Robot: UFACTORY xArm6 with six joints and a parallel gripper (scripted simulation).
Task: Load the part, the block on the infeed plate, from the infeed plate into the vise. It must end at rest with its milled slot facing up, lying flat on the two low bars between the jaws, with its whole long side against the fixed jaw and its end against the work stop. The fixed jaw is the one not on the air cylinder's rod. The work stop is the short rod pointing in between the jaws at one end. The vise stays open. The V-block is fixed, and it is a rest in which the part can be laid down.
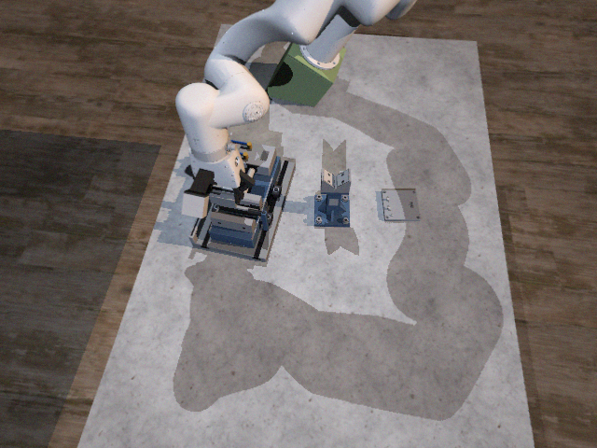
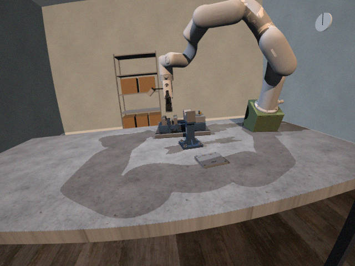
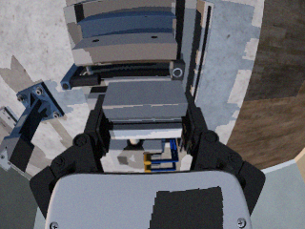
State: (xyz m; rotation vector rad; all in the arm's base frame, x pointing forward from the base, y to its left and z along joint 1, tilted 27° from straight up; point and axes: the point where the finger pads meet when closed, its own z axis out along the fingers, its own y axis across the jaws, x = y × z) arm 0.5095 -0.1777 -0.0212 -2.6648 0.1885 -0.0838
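My gripper is now 30 mm short of the fixed jaw, 20 mm to the right of it and 70 mm above it. From my hand the other things lie so: air cylinder rod (80 mm behind, 30 mm to the left, 70 mm below); then blue vise body (60 mm behind, 30 mm to the left, 110 mm below); then part (right at my hand).
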